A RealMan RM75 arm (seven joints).
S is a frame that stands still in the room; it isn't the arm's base.
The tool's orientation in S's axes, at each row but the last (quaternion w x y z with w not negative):
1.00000 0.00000 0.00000 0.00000
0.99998 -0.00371 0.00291 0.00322
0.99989 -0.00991 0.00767 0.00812
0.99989 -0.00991 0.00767 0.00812
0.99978 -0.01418 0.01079 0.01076
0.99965 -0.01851 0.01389 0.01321
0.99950 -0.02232 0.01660 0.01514
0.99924 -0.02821 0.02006 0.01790
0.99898 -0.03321 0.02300 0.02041
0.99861 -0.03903 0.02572 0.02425
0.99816 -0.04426 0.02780 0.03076
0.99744 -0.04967 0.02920 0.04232
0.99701 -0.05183 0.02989 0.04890
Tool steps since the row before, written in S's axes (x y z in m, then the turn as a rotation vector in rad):
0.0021 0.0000 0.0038 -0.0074 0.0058 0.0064
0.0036 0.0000 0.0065 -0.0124 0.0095 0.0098
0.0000 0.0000 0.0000 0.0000 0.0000 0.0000
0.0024 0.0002 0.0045 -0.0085 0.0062 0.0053
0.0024 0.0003 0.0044 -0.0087 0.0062 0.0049
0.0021 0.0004 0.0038 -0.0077 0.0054 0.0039
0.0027 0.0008 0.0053 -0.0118 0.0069 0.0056
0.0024 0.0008 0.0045 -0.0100 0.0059 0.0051
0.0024 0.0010 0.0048 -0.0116 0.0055 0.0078
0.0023 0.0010 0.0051 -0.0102 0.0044 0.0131
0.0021 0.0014 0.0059 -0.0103 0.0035 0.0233
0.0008 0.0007 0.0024 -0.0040 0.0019 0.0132
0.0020 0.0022 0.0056 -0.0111 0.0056 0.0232
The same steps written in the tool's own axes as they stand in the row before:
0.0021 0.0000 0.0038 -0.0074 0.0058 0.0064
0.0036 -0.0001 0.0065 -0.0124 0.0095 0.0098
0.0000 0.0000 0.0000 0.0000 0.0000 0.0000
0.0023 0.0001 0.0045 -0.0085 0.0062 0.0053
0.0023 0.0001 0.0045 -0.0087 0.0062 0.0049
0.0020 0.0002 0.0039 -0.0077 0.0055 0.0039
0.0025 0.0005 0.0054 -0.0118 0.0070 0.0055
0.0022 0.0005 0.0046 -0.0100 0.0060 0.0050
0.0022 0.0006 0.0050 -0.0117 0.0055 0.0076
0.0021 0.0005 0.0053 -0.0107 0.0039 0.0129
0.0018 0.0007 0.0061 -0.0114 0.0021 0.0229
0.0007 0.0004 0.0025 -0.0046 0.0010 0.0131
0.0018 0.0014 0.0059 -0.0120 0.0043 0.0230

